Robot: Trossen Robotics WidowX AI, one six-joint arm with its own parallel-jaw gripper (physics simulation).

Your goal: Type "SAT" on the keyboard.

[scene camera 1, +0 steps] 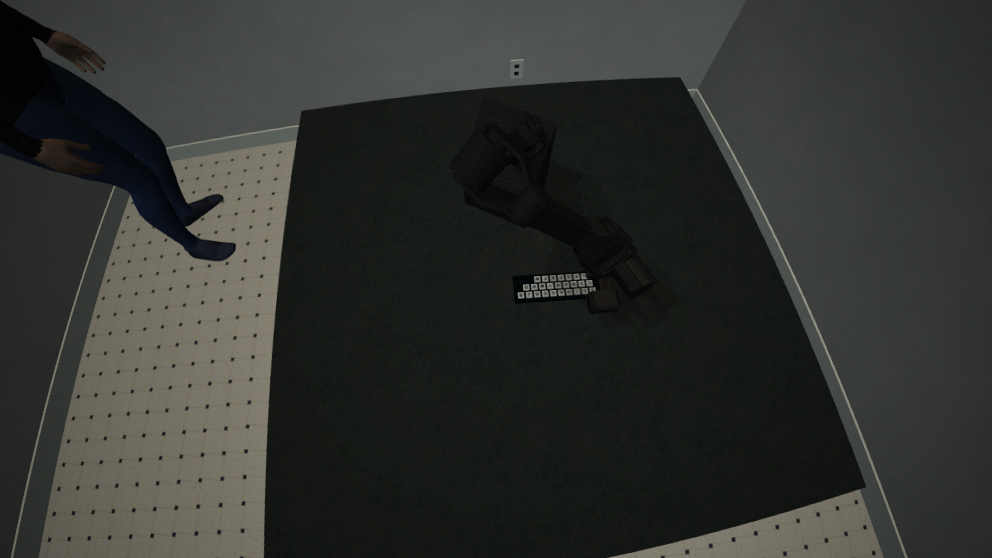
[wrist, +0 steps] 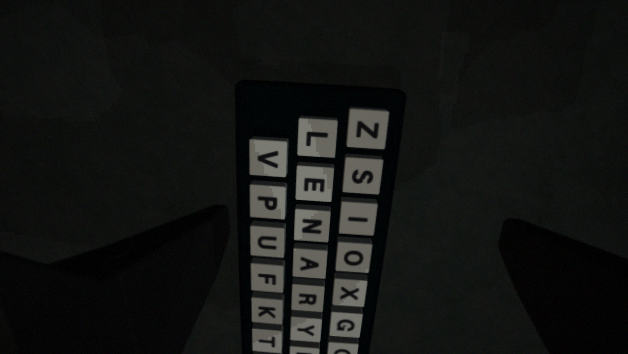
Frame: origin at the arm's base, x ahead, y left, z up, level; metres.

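Seen in the pictures: gripper, fingertip midpoint: [scene camera 1: 586, 284] [wrist: 365, 226]; arm's base, origin of the base link: [scene camera 1: 529, 136].
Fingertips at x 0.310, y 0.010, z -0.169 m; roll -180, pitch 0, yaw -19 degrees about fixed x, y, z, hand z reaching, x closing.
Pixels of each thing's top centre, then the offset from my fingertips to it. Level surfaces: height alone.
- dark keyboard, middle of its top: [wrist: 307, 306] [scene camera 1: 556, 285] dy -0.054, dx -0.038, dz -0.036 m
- S key, middle of its top: [wrist: 362, 176] dy +0.003, dx +0.003, dz -0.036 m
- T key, middle of its top: [wrist: 266, 341] dy -0.069, dx -0.064, dz -0.036 m
- large dark table, its level: dz -0.054 m
The dark keyboard [scene camera 1: 554, 285] [wrist: 265, 102] with pale letter keys lies flat on the dark table. In the wrist view its rows run down the picture. The S key [wrist: 362, 175] is in the right-hand row, the A key [wrist: 309, 263] in the middle row and the T key [wrist: 266, 341] low in the left-hand row, partly cut off by the bottom edge. My gripper [scene camera 1: 609, 288] [wrist: 365, 226] is open and empty, one finger on each side of the keyboard in the wrist view. In the scene view it is over the keyboard's right end, which it partly hides; its height is hard to judge.
My dark arm [scene camera 1: 558, 218] reaches from its base near the back edge of the large dark table [scene camera 1: 416, 416]. A person [scene camera 1: 149, 163] in blue trousers is on the left, beside the table. A wall outlet [scene camera 1: 516, 68] is behind the table.
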